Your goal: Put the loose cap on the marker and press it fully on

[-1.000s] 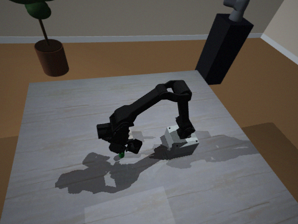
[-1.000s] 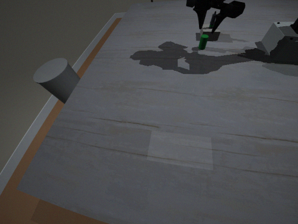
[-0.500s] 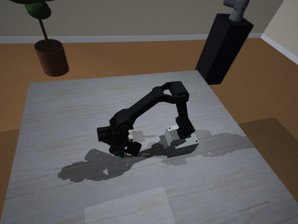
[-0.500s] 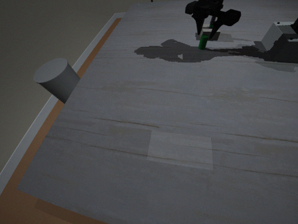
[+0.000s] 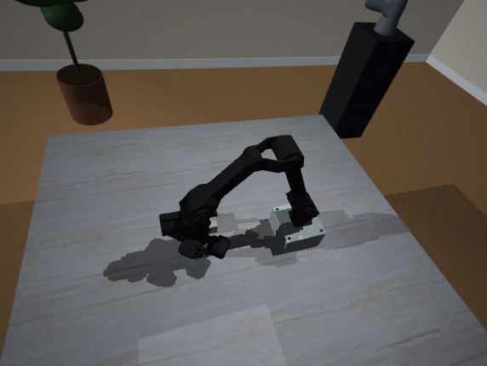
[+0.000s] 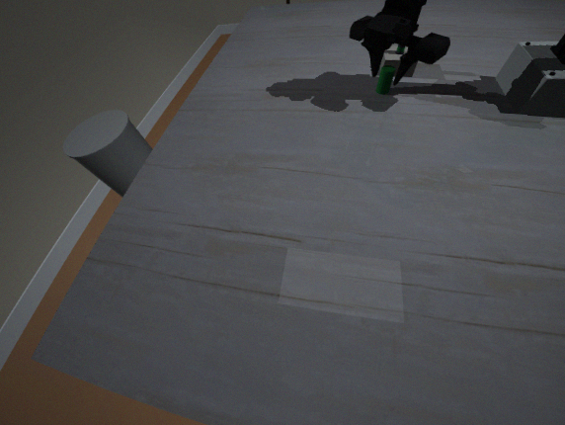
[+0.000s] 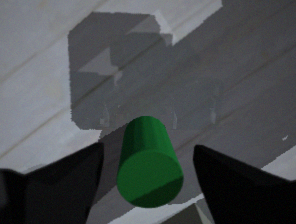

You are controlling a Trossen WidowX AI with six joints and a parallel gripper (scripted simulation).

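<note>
The green cap lies right at my gripper tip. The rest, counted from my gripper tip: holder block: 4 cm behind, 11 cm to the right, 1 cm below.
</note>
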